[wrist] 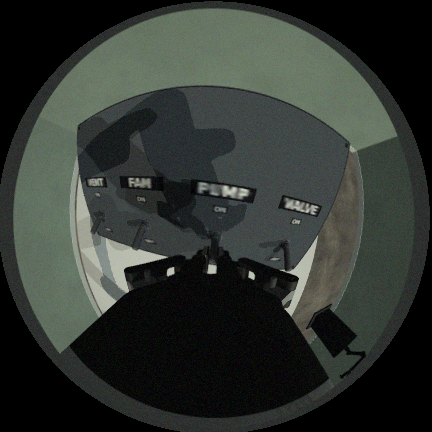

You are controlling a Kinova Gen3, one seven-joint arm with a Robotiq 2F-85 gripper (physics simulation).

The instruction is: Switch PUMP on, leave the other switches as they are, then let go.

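Places are measured from the arm's base along level axes (x back, y right, z up), in centimetres.
Pixels of known places: gripper, between the fingertips: (213,252).
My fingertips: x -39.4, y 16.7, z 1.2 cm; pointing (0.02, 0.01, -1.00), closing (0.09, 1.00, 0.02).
Ahead of a thing's pixels: the offset from my fingertips to its top centre. "pt": to the spot under its first point.
The dark grey switch panel (280,130) fills the middle of the wrist view. The blurred PUMP label @[dz +0.8, dx -7.9, dy +1.7 cm] (223,191) is at its centre, with an ON mark below it. The PUMP switch lever @[pt dz -1.0, dx -1.2, dy +0.4 cm] (215,242) stands under that label, its lower end between the fingertips. My gripper (213,252) is shut on this lever; the fingers hide its tip. The VENT lever @[pt dz -1.1, dx -4.6, dy -22.9 cm] (97,224), the FAN lever @[pt dz -0.8, dx -2.5, dy -11.3 cm] (139,235) and the VALVE lever @[pt dz -0.8, dx +2.1, dy +11.6 cm] (287,255) all point downward, away from their ON marks, and stand apart from the fingers.
The FAN lever is to the left of the fingers and the VALVE lever is to the right. A pale surface shows below the panel and a brown surface on the right. A black lamp-like object (332,330) stands at the lower right. Green walls (210,45) surround the panel.
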